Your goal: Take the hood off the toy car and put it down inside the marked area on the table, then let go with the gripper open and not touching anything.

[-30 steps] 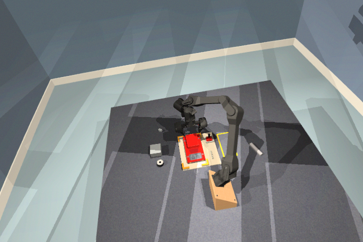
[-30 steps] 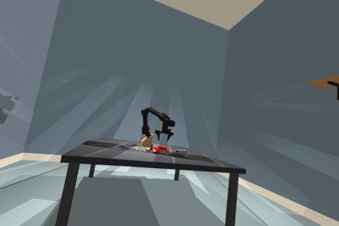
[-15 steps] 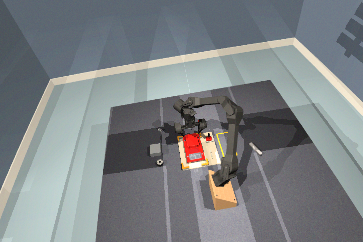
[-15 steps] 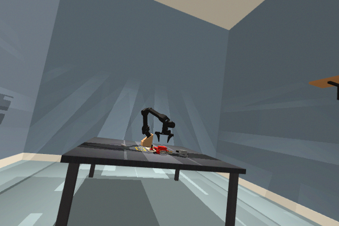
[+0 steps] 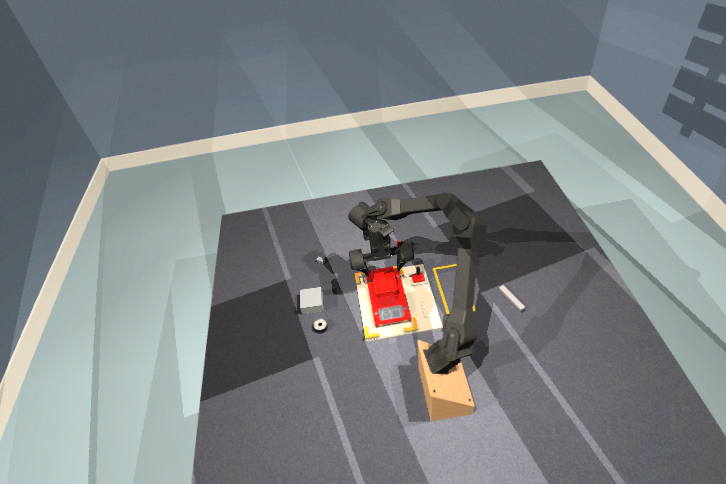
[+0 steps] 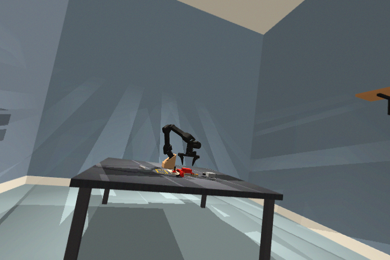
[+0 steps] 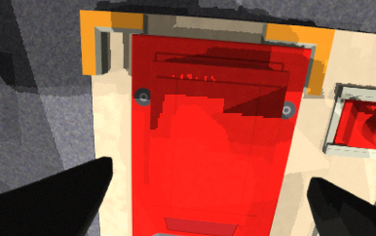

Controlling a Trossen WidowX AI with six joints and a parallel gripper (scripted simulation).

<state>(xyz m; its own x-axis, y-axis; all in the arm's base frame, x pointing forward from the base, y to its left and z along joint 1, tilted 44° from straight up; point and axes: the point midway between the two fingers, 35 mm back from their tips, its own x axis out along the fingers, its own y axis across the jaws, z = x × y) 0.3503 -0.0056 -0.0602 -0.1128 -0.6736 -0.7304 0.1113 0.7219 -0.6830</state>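
My gripper tip is now 40 mm above the hood. The rest, counted from my gripper tip: white block 20 mm ahead, 230 mm to the left, 60 mm below; white bar 170 mm behind, 350 mm to the right, 70 mm below.
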